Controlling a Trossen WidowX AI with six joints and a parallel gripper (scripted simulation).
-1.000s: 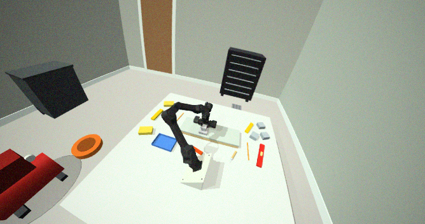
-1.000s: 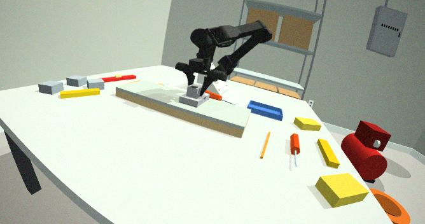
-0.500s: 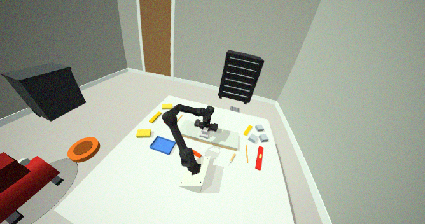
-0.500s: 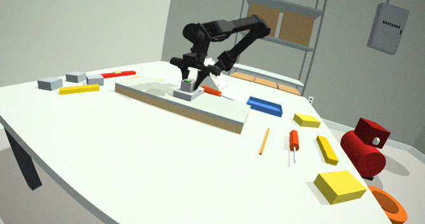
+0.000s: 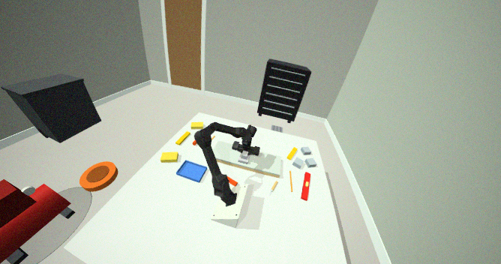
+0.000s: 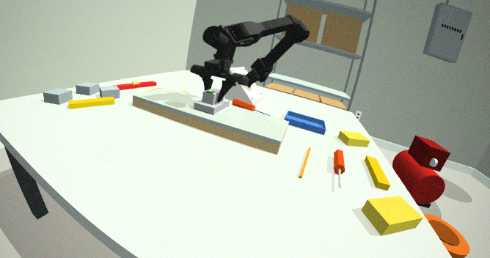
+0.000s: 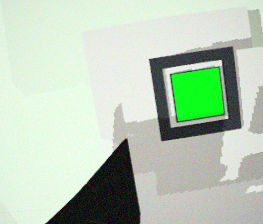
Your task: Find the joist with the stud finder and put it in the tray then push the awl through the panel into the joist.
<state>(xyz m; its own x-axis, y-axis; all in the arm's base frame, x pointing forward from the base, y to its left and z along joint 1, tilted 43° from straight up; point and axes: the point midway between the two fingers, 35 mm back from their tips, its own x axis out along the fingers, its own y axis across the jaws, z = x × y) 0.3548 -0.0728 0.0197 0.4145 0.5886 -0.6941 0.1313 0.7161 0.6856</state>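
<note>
Now: gripper tip 19 cm past the blue tray, 33 cm to the right of it and 5 cm above it. Round my gripper tip: stud finder 1 cm ahead, 2 cm above; awl 23 cm behind, 21 cm to the right, 6 cm below; red level 17 cm behind, 46 cm to the right, 5 cm below.
</note>
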